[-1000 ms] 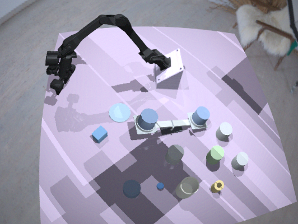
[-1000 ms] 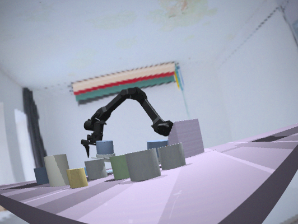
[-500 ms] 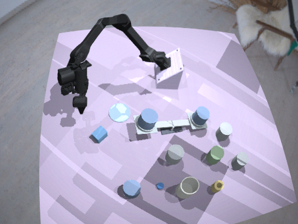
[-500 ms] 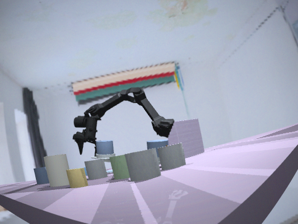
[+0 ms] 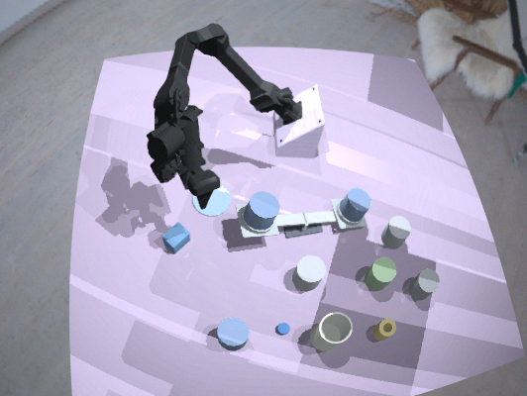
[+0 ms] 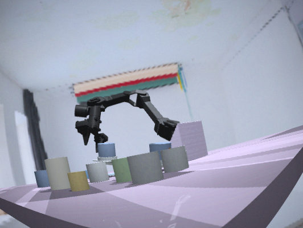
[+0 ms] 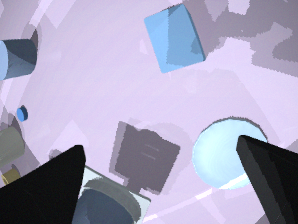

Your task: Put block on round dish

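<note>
Right now my gripper tip is 60 mm past the greenish block, 400 mm to the right of it and 90 mm above it. Also, from my gripper tip: small blue disc: 270 mm ahead, 230 mm to the left, 130 mm below; round pale blue dish: 80 mm behind, 30 mm to the left, 130 mm below; balance: 20 mm behind, 270 mm to the left, 90 mm below.
</note>
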